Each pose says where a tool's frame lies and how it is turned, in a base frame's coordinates. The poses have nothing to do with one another.
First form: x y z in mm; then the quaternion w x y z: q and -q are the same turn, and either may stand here.
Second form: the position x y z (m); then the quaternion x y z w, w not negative. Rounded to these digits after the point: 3 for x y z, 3 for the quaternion.
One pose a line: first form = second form
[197 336 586 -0.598 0.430 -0.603 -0.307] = [0.197 0.336 0.586 -0.430 0.603 0.307 0.598]
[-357 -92 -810 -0.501 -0.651 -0.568 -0.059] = [-0.357 -0.092 -0.810 0.651 0.568 0.059 0.501]
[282 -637 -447 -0.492 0.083 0.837 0.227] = [0.282 -0.637 -0.447 -0.083 -0.837 -0.227 0.492]
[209 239 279 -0.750 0.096 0.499 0.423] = [0.209 0.239 0.279 -0.096 -0.499 -0.423 0.750]
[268 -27 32 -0.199 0.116 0.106 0.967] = [0.268 -0.027 0.032 -0.116 -0.106 -0.967 0.199]
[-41 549 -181 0.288 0.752 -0.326 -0.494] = [-0.041 0.549 -0.181 0.752 -0.326 -0.494 0.288]
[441 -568 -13 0.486 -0.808 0.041 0.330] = [0.441 -0.568 -0.013 -0.808 0.041 0.330 0.486]
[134 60 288 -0.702 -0.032 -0.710 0.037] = [0.134 0.060 0.288 0.032 0.710 -0.037 0.702]
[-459 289 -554 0.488 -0.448 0.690 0.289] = [-0.459 0.289 -0.554 -0.448 0.690 0.289 0.488]
